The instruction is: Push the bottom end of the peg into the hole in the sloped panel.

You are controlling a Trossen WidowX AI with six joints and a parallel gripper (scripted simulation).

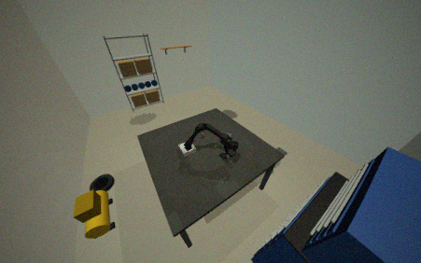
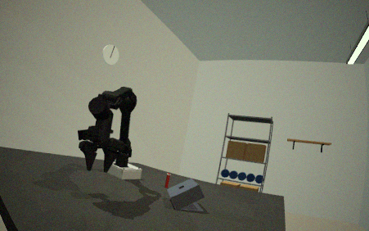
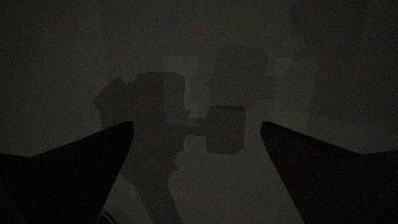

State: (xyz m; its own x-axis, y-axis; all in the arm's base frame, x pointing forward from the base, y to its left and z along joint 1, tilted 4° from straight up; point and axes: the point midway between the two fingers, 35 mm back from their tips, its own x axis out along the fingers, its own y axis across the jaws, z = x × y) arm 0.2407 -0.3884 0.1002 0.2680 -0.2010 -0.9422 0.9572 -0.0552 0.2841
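Now: the red square peg 49 cm to the left of my gripper tip and 3 cm below it. Also, from my gripper tip: panel: 20 cm ahead, 28 cm to the left, 4 cm below.
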